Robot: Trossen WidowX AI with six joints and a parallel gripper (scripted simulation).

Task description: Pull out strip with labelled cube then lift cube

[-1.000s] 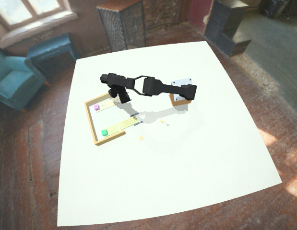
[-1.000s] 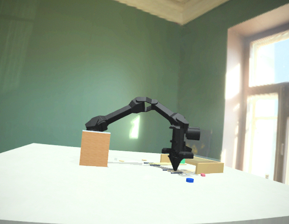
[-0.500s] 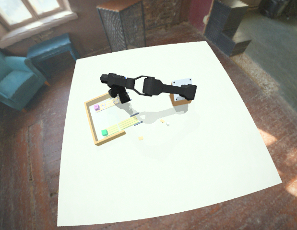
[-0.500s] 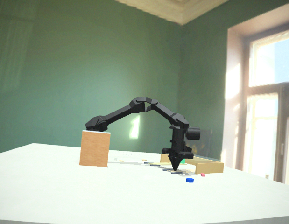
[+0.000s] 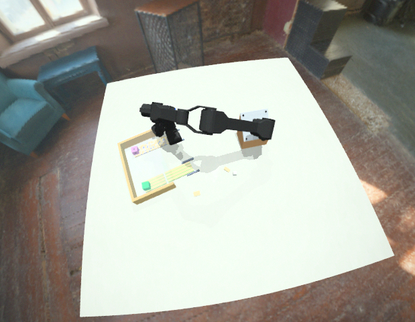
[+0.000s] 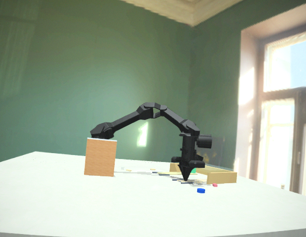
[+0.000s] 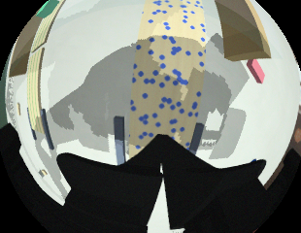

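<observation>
Right now my gripper tip is 11 cm short of the red block and 8 cm to the left of it. Round my gripper tip: striped strip 20 cm to the left; blue disc 2 cm behind, 19 cm to the right.
</observation>
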